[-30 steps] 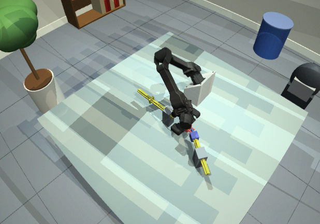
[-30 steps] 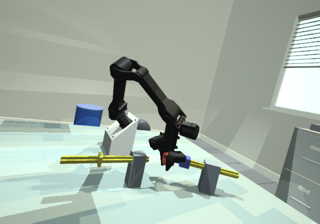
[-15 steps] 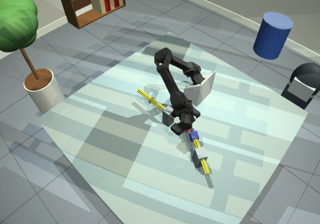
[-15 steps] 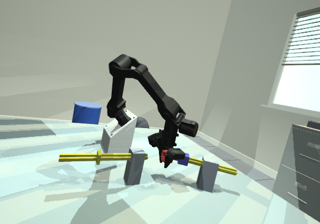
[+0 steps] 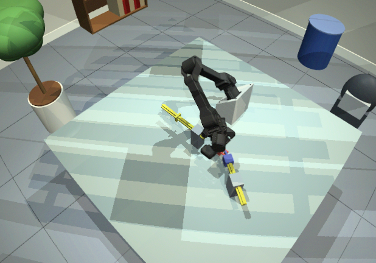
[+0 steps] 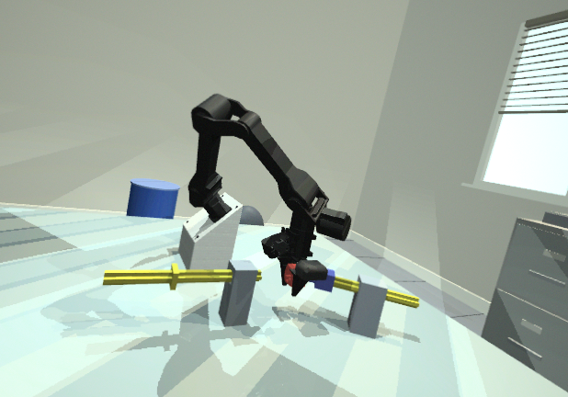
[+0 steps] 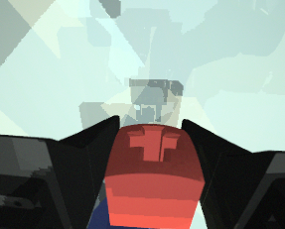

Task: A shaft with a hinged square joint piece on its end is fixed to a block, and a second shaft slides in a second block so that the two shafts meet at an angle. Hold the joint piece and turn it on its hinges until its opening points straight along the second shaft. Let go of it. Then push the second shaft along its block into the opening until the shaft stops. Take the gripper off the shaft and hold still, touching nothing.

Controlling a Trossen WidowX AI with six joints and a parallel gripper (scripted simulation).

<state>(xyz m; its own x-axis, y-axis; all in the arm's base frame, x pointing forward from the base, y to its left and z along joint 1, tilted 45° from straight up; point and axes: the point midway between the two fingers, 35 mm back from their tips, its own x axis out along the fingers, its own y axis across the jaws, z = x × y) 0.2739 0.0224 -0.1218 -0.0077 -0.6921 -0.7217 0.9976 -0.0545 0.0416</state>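
The red joint piece lies 4 cm above my gripper tip and 2 cm to the left of it.
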